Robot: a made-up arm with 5 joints.
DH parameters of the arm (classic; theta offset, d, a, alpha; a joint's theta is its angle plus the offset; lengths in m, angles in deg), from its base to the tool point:
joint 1: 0 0.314 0 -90
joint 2: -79.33 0 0.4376 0
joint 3: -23.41 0 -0.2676 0
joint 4: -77.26 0 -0.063 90
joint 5: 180 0.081 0 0
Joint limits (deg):
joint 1: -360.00..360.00
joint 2: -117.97..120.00
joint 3: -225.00..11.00
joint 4: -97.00..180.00
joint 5: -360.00..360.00
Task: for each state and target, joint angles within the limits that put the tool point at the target. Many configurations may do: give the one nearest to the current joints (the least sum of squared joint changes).
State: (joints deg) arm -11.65 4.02 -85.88 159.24 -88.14
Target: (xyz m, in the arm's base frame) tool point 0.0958 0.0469 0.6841
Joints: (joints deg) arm 26.08 -22.98 -58.65 160.18 -88.14
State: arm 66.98 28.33 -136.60 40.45 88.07
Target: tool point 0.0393 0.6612 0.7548
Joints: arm 86.60 37.17 -141.26 37.10 88.07
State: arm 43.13 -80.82 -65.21 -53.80 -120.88
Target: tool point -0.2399 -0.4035 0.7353
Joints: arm 59.27 -84.75 -72.44 -53.33 -120.88
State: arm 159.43 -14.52 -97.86 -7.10 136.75
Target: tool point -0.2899 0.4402 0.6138
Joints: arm 123.37 13.30 -67.80 0.45 136.75
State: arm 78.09 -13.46 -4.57 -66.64 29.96
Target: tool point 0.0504 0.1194 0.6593
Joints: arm 67.11 -28.92 -11.87 -71.26 29.96
